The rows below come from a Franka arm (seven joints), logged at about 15 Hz.
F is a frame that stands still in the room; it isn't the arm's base.
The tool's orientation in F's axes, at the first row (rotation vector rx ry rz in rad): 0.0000 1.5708 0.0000
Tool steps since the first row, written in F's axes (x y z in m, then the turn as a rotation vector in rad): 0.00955 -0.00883 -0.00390 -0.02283 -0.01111 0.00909; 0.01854 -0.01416 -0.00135 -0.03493 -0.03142 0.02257; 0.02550 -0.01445 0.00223 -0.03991 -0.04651 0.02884; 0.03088 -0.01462 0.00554 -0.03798 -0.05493 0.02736; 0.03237 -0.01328 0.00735 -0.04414 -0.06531 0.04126; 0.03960 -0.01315 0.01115 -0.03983 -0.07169 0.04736; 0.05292 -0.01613 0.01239 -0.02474 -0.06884 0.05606; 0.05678 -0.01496 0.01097 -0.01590 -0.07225 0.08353; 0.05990 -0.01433 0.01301 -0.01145 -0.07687 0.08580; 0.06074 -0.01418 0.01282 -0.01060 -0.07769 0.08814; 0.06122 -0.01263 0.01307 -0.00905 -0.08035 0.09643
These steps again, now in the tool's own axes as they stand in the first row. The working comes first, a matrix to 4 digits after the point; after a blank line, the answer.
The tool's axes in the first row as the columns of a matrix, in F's axes (used below as rounded here):
0.0000 0.0000 1.0000
0.0000 1.0000 0.0000
-1.0000 0.0000 0.0000

0.00390 -0.00883 0.00955 -0.00909 -0.01111 -0.02283; 0.00135 -0.01416 0.01854 -0.02257 -0.03142 -0.03493; -0.00223 -0.01445 0.02550 -0.02884 -0.04651 -0.03991; -0.00554 -0.01462 0.03088 -0.02736 -0.05493 -0.03798; -0.00735 -0.01328 0.03237 -0.04126 -0.06531 -0.04414; -0.01115 -0.01315 0.03960 -0.04736 -0.07169 -0.03983; -0.01239 -0.01613 0.05292 -0.05606 -0.06884 -0.02474; -0.01097 -0.01496 0.05678 -0.08353 -0.07225 -0.01590; -0.01301 -0.01433 0.05990 -0.08580 -0.07687 -0.01145; -0.01282 -0.01418 0.06074 -0.08814 -0.07769 -0.01060; -0.01307 -0.01263 0.06122 -0.09643 -0.08035 -0.00905
